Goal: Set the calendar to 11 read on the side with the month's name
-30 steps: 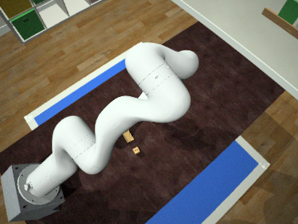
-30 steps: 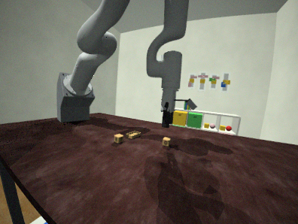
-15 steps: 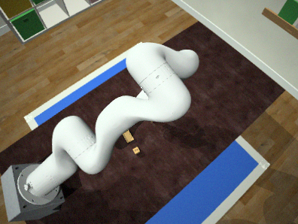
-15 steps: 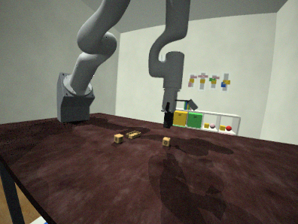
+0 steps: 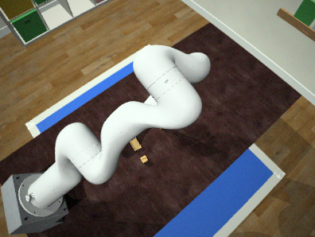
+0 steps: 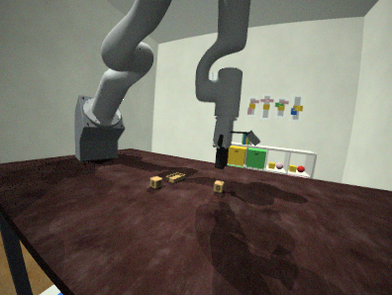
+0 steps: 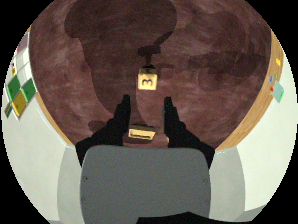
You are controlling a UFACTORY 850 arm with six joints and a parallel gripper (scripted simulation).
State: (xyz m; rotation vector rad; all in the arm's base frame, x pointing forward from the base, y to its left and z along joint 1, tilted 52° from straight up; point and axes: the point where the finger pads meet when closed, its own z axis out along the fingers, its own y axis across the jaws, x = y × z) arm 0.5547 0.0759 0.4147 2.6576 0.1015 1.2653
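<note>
The cube lies 9 cm below my hand. Also, from my hand: wooden tray: 19 cm behind, 10 cm below, 2 cm to the left.
</note>
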